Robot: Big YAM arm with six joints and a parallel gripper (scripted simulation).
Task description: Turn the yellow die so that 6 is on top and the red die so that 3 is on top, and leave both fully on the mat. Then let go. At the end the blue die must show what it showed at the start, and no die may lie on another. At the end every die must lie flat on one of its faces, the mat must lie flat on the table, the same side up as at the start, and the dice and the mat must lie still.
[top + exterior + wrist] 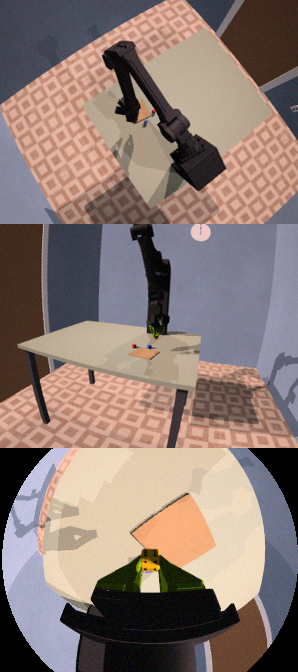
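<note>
My hand is 100 mm above the orange mat, 50 mm short of it and 40 mm to the left of it. Round my hand: yellow die (right at my hand); red die (150 mm to the right, 90 mm below, 20 mm ahead); blue die (90 mm below, 70 mm to the right, 40 mm behind).
</note>
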